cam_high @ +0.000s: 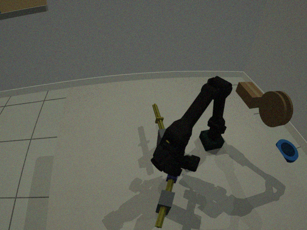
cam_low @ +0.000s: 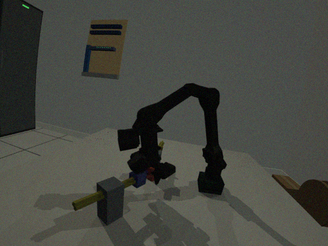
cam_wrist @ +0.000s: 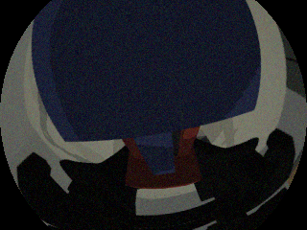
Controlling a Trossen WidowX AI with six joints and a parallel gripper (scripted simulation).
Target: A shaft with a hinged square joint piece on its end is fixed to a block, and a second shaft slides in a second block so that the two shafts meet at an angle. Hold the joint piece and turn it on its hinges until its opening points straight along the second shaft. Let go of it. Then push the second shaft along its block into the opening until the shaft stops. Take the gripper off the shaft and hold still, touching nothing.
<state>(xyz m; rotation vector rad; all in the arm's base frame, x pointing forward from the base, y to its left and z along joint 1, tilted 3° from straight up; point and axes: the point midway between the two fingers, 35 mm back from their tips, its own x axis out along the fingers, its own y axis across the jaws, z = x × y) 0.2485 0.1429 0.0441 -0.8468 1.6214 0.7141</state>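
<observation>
The red joint piece lies 4 cm above my gripper tip, 1 cm to the left of it and 1 cm ahead of it.
</observation>
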